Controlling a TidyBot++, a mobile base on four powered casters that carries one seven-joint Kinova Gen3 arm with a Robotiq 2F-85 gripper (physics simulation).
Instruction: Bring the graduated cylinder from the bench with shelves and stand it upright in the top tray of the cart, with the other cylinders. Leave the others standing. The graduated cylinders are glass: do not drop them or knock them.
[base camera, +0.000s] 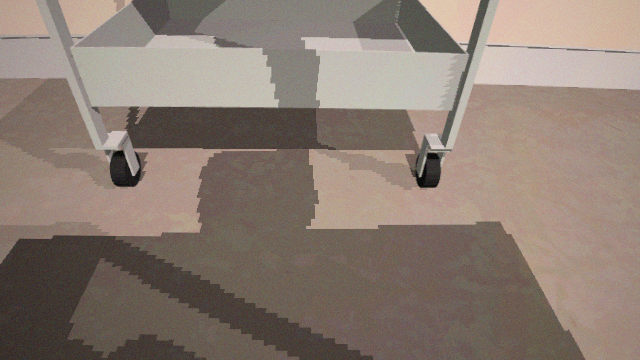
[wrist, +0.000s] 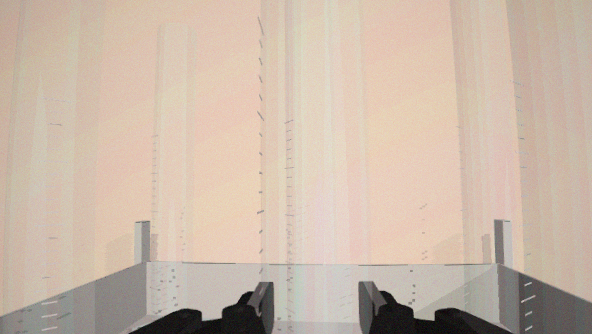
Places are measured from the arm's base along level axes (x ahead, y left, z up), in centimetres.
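Pixels of known places: gripper, fingertip midpoint: (wrist: 316, 301).
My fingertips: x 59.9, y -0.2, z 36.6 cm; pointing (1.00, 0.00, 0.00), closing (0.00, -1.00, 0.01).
Observation:
For each thing: its top centre in the pictures, then the offset to it from my fingertips. "pt": a spot on its surface instead.
- clear glass graduated cylinder, surface spot: (wrist: 325, 150) pt dx -5.6, dy -0.3, dz +6.9 cm
- cart's top tray, surface spot: (wrist: 125, 300) pt dx +18.7, dy +21.3, dz -6.7 cm
My gripper (wrist: 316, 301) is shut on a clear glass graduated cylinder (wrist: 325, 150), which stands upright between the fingers in the wrist view, with tick marks along its left side. Its base is hidden below the frame. Behind and below it is the cart's top tray (wrist: 125, 300), with grey walls. Other transparent cylinders stand upright: a narrower one (wrist: 175, 110) left of the held one, a wide one (wrist: 55, 165) at the far left and another (wrist: 487, 150) at the right. Their bases are hidden. The gripper and the cylinders do not show in the base view.
The white cart (base camera: 75, 75) stands straight ahead in the base view, with its lower tray (base camera: 175, 77) and two front casters (base camera: 125, 169) (base camera: 428, 170). Corner posts (wrist: 142, 242) (wrist: 501, 242) rise at the top tray's back corners. A wall (base camera: 560, 22) (wrist: 410, 150) is behind the cart.

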